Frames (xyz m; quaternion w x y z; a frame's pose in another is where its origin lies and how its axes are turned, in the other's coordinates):
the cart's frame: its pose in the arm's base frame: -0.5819 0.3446 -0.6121 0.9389 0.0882 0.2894 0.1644
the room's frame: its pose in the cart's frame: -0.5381 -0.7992 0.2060 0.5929 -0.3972 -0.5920 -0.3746
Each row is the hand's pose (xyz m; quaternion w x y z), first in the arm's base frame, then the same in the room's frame.
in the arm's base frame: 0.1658 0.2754 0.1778 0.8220 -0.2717 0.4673 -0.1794
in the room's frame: 0.9040 0.9082 0.3913 0.6076 -0.1156 0.7351 0.2776
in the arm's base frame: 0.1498 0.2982 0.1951 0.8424 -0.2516 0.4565 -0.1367
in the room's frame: 0.9079 0.9081 0.4238 0.6141 -0.0724 0.7244 0.3048
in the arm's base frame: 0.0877 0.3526 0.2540 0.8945 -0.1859 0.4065 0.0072
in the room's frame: 0.9177 0.8870 0.5225 0.6285 0.0686 0.6697 0.3895
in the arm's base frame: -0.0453 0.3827 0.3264 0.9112 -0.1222 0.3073 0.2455
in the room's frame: 0.8983 0.8014 0.6496 0.6169 0.2449 0.5281 0.5297
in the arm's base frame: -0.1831 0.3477 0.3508 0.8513 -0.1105 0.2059 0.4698
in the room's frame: 0.8396 0.6857 0.7126 0.5629 0.3475 0.3473 0.6647
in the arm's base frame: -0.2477 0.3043 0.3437 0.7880 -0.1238 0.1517 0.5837
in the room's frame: 0.7981 0.6195 0.7150 0.5159 0.3733 0.2359 0.7341
